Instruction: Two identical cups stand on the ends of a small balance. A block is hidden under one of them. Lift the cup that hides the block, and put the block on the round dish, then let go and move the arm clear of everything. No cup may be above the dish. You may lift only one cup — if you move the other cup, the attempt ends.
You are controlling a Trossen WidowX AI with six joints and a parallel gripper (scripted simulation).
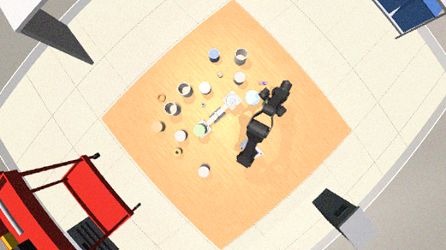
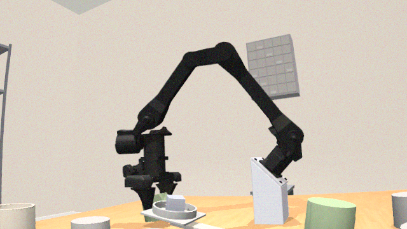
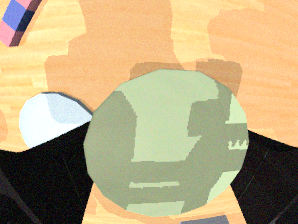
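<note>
The green cup lies 20 mm to the right of my gripper tip and 10 mm above it. From my gripper tip the other things lie so: grey block 170 mm to the left, 160 mm ahead, 50 mm above; pale blue round dish 100 mm ahead, 50 mm to the left, 30 mm below; pink block 130 mm ahead, 70 mm to the right, 30 mm below.
</note>
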